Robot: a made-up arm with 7 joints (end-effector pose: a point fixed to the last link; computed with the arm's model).
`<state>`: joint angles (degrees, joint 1 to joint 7).
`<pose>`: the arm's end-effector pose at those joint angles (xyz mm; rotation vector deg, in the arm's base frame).
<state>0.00 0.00 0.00 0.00 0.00 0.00 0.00</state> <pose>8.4 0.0 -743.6 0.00 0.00 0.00</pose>
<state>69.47 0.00 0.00 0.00 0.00 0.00 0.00</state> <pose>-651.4 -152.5 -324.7 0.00 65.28 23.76</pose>
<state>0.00 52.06 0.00 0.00 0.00 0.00 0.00</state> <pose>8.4 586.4 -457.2 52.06 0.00 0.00</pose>
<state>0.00 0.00 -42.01 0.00 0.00 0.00 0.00</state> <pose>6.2 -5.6 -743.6 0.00 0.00 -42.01</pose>
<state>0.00 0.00 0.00 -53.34 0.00 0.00 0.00</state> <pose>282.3 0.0 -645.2 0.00 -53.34 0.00</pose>
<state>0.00 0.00 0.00 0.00 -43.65 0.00 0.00</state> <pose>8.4 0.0 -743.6 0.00 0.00 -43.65</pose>
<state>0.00 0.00 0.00 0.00 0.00 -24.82 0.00</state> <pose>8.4 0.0 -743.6 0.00 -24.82 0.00</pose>
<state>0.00 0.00 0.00 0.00 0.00 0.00 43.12</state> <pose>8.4 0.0 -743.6 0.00 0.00 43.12</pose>
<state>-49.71 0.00 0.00 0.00 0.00 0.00 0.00</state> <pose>538.4 -86.6 -505.6 0.00 -46.71 -17.00</pose>
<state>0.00 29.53 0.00 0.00 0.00 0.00 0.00</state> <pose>8.4 366.5 -647.0 29.53 0.00 0.00</pose>
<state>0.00 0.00 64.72 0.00 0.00 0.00 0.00</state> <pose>3.6 7.6 -743.6 0.00 0.00 64.72</pose>
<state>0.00 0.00 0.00 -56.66 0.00 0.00 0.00</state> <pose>294.9 0.0 -631.2 0.00 -56.66 0.00</pose>
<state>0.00 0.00 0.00 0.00 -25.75 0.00 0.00</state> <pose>8.4 0.0 -743.6 0.00 0.00 -25.75</pose>
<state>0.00 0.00 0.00 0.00 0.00 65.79 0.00</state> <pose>8.4 0.0 -743.6 0.00 65.79 0.00</pose>
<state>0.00 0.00 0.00 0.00 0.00 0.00 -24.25</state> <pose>8.4 0.0 -743.6 0.00 0.00 -24.25</pose>
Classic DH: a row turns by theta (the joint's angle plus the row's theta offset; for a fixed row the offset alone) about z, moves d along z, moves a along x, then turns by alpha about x. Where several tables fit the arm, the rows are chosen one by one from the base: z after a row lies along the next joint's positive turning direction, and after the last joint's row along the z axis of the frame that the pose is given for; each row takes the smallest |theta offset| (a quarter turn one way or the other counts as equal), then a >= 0, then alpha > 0; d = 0 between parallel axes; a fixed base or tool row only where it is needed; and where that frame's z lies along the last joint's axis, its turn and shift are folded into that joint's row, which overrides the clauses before.
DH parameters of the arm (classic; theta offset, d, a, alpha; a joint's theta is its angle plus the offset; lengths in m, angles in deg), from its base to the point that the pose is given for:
base (fixed): 0 0 0 -70
joint 1: 90 0 0 90
joint 2: 70 0 0 -90
joint 3: -90 -0.4217 0.0474 -90
joint 4: 0 0 -0.039 90
joint 5: 0 -0.3219 0 -90
joint 6: 0 0 0 90
joint 7: 0 0 0 0

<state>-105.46 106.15 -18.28 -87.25 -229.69 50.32 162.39</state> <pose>48.6 310.8 512.3 -122.71 21.72 61.89</pose>
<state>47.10 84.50 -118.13 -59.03 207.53 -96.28 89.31</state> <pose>-470.0 500.9 -74.7 75.33 -115.12 47.27</pose>
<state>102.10 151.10 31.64 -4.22 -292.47 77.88 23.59</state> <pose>485.9 562.8 64.1 106.46 12.29 43.12</pose>
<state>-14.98 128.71 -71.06 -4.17 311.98 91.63 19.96</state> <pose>-44.4 602.2 438.5 -111.59 -88.63 -12.14</pose>
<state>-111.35 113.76 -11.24 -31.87 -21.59 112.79 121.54</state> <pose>-76.1 617.1 399.4 0.51 34.07 -129.57</pose>
